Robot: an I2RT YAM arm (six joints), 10 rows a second.
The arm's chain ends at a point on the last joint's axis. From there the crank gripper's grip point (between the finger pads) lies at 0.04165 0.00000 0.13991 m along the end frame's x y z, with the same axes.
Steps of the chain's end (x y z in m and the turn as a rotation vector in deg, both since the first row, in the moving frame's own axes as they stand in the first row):
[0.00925, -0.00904, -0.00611, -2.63, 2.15, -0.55]
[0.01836, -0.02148, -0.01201, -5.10, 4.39, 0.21]
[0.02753, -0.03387, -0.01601, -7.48, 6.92, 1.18]
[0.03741, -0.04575, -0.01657, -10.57, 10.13, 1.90]
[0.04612, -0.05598, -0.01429, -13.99, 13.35, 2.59]
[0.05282, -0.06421, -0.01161, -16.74, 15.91, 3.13]
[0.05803, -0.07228, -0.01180, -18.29, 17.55, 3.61]
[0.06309, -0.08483, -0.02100, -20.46, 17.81, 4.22]
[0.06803, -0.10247, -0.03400, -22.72, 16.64, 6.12]
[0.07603, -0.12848, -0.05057, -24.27, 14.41, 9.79]
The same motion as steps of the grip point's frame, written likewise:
[0.01450, -0.00308, -0.00791, -2.63, 2.15, -0.55]
[0.02891, -0.00902, -0.01616, -5.10, 4.39, 0.21]
[0.04384, -0.01500, -0.02328, -7.48, 6.92, 1.18]
[0.06078, -0.01913, -0.02852, -10.57, 10.13, 1.90]
[0.07617, -0.02107, -0.03193, -13.99, 13.35, 2.59]
[0.08786, -0.02286, -0.03440, -16.74, 15.91, 3.13]
[0.09609, -0.02723, -0.03801, -18.29, 17.55, 3.61]
[0.10105, -0.03450, -0.04938, -20.46, 17.81, 4.22]
[0.10212, -0.04526, -0.06300, -22.72, 16.64, 6.12]
[0.10281, -0.06430, -0.07865, -24.27, 14.41, 9.79]

